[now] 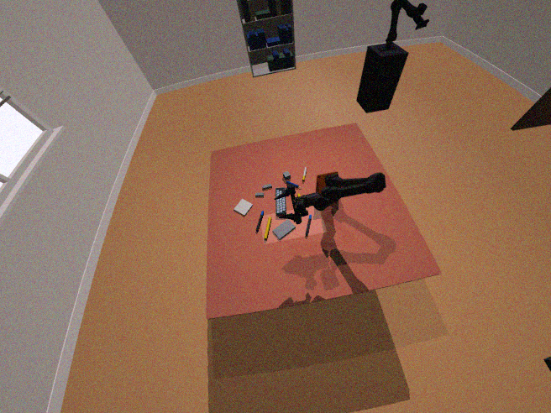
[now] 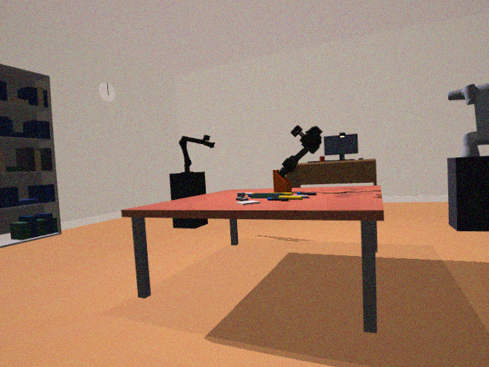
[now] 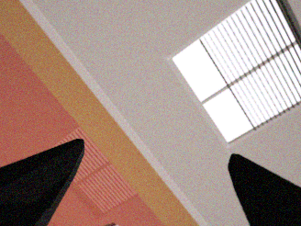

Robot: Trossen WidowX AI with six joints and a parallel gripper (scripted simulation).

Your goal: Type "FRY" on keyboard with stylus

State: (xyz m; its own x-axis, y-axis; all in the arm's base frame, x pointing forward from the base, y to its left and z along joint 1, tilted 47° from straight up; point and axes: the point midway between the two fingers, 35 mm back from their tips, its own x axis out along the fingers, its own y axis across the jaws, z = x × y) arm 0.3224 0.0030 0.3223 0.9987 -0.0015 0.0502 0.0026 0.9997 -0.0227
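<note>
Right now my gripper tip is 160 mm past the blue stylus, 340 mm to the left of it and 330 mm above it. From my gripper tip the other things lie so: grey pad 10 mm behind, 40 mm to the right, 330 mm below; yellow object 80 mm ahead, 70 mm to the right, 320 mm below; white pad 230 mm ahead, 260 mm to the right, 330 mm below.
</note>
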